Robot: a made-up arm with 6 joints. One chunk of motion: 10 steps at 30 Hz.
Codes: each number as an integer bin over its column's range. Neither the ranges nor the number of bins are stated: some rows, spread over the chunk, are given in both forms.
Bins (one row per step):
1: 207 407 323 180 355 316
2: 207 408 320 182 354 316
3: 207 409 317 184 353 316
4: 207 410 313 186 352 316
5: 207 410 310 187 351 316
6: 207 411 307 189 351 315
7: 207 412 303 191 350 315
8: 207 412 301 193 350 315
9: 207 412 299 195 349 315
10: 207 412 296 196 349 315
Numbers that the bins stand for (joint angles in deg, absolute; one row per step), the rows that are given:
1: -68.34 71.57 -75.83 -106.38 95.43 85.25
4: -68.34 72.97 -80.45 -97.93 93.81 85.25
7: -68.34 73.90 -85.07 -90.88 92.72 83.84
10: -68.34 73.90 -88.30 -83.84 92.18 83.84
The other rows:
2: -68.34 72.04 -77.22 -103.56 94.89 85.25
3: -68.34 72.51 -78.60 -100.75 94.35 85.25
5: -68.34 72.97 -81.83 -96.52 93.26 85.25
6: -68.34 73.44 -83.22 -93.70 93.26 83.84
8: -68.34 73.90 -85.99 -88.07 92.72 83.84
9: -68.34 73.90 -86.91 -85.25 92.18 83.84

